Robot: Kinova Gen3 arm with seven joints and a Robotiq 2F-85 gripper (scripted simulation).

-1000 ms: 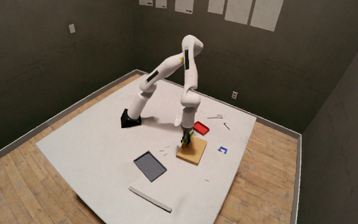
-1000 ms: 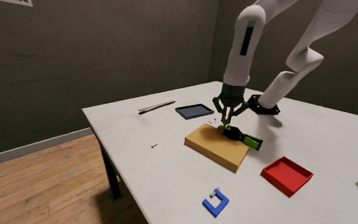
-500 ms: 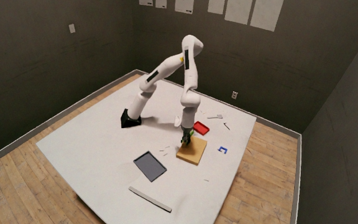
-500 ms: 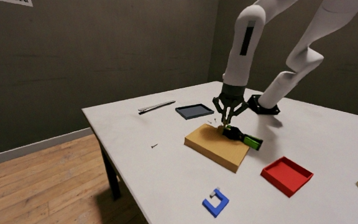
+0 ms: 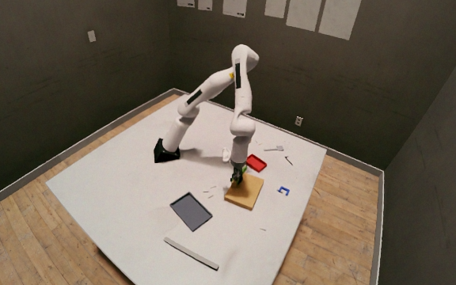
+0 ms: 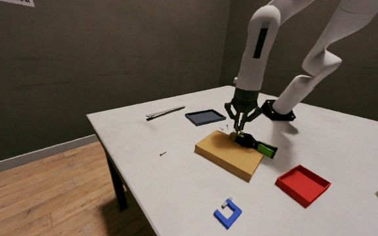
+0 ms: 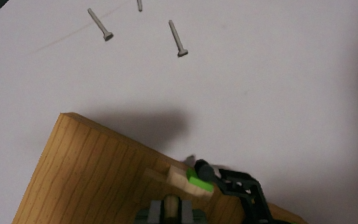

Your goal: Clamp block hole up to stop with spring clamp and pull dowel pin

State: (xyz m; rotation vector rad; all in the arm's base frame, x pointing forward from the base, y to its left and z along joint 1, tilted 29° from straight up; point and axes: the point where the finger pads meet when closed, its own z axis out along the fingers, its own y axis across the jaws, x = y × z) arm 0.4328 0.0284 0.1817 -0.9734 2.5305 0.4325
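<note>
Now: the dowel pin 2 cm below my hand. The rest, counted from my hand: grey tray: 5 cm behind, 26 cm to the right, 9 cm below; then red tray: 4 cm behind, 22 cm to the left, 9 cm below; then small wooden block: 5 cm below.
</note>
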